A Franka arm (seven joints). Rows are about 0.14 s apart.
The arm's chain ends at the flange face. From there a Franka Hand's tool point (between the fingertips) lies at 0.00 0.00 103.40 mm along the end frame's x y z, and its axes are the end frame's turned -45 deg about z.
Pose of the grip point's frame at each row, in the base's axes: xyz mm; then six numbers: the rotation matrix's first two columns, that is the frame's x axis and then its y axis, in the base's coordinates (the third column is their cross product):
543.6 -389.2 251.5 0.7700 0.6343 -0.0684 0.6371 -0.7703 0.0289
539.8 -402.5 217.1 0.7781 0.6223 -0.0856 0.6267 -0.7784 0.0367
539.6 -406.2 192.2 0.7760 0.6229 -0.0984 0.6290 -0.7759 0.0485
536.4 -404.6 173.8 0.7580 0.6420 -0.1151 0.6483 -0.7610 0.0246
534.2 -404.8 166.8 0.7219 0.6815 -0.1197 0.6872 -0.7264 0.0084
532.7 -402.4 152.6 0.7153 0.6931 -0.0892 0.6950 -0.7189 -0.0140
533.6 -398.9 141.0 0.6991 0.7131 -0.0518 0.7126 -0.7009 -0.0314
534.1 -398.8 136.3 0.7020 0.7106 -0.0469 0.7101 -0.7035 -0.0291
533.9 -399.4 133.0 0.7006 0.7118 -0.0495 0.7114 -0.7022 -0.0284
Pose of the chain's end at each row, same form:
547.2 -382.4 354.6 0.9950 -0.0962 -0.0279 -0.0940 -0.9932 0.0688
544.3 -394.0 320.1 0.9933 -0.1104 -0.0346 -0.1071 -0.9904 0.0865
544.4 -395.9 295.0 0.9935 -0.1082 -0.0353 -0.1039 -0.9891 0.1039
543.8 -395.0 276.5 0.9944 -0.0841 -0.0640 -0.0776 -0.9921 0.0988
542.6 -395.7 269.4 0.9964 -0.0317 -0.0787 -0.0245 -0.9955 0.0906
540.3 -397.0 255.6 0.9972 -0.0182 -0.0730 -0.0144 -0.9984 0.0532
539.7 -397.4 244.2 0.9982 0.0086 -0.0588 0.0095 -0.9998 0.0144
539.6 -397.5 239.5 0.9985 0.0050 -0.0537 0.0057 -0.9999 0.0126
539.6 -397.8 236.2 0.9984 0.0068 -0.0551 0.0076 -0.9998 0.0149

